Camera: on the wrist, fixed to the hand. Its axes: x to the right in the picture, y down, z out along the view.
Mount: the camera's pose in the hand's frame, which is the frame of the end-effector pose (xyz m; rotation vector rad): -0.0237 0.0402 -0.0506 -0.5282 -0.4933 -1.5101
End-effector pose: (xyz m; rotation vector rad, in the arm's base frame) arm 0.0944 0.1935 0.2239 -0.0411 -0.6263 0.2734
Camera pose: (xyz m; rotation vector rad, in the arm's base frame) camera 0.0959 0.2282 0.1645 0.0019 -1.0380 -1.3839
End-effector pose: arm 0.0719 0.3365 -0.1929 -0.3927 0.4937 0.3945
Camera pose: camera 0.0156 0.3416 -0.2321 -1.0146 -0.4702 -0.8630
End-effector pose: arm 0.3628 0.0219 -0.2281 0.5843 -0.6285 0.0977
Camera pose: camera 0.3598 0.0850 -0.2554 0.4362 -0.5113 -1.6198
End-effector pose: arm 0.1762 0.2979 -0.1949 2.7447 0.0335 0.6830
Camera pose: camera 0.1298 0.2722 -0.1510 1.5772 1.3593 -0.3683
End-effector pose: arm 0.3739 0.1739 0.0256 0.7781 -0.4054 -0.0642
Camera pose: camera 0.3675 0.2413 0.0133 0.3774 -0.1599 -1.7296
